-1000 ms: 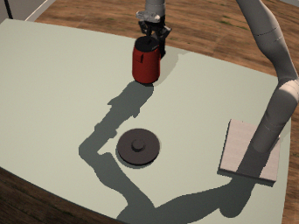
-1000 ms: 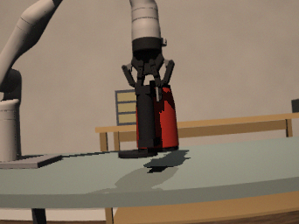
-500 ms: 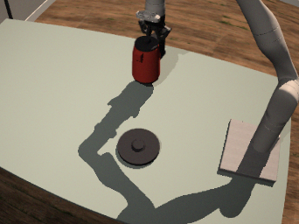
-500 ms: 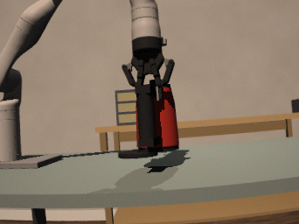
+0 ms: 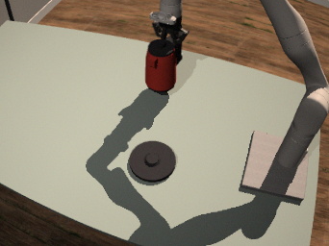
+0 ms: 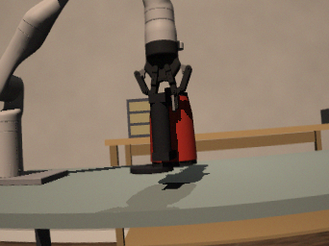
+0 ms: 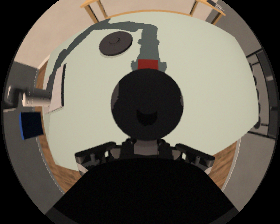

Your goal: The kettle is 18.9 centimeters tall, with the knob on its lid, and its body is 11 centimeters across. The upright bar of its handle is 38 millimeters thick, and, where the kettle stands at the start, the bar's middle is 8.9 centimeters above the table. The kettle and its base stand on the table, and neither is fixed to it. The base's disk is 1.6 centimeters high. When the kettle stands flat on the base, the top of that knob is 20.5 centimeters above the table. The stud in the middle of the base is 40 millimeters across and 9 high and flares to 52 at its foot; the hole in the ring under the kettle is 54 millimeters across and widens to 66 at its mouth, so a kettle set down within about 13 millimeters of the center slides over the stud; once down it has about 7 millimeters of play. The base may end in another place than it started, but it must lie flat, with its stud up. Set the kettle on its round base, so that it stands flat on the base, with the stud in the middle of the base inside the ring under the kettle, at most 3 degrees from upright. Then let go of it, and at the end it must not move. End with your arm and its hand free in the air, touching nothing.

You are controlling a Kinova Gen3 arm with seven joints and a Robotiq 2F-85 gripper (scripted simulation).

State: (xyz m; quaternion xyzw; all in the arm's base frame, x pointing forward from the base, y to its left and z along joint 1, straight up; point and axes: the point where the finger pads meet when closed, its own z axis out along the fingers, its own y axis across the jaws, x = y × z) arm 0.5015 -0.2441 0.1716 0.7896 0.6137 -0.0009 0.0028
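The red kettle lies 5 cm below my hand, 3 cm to the left of it and 1 cm ahead of it. Round my hand: round dark base (37 cm to the left, 18 cm below, 5 cm behind).
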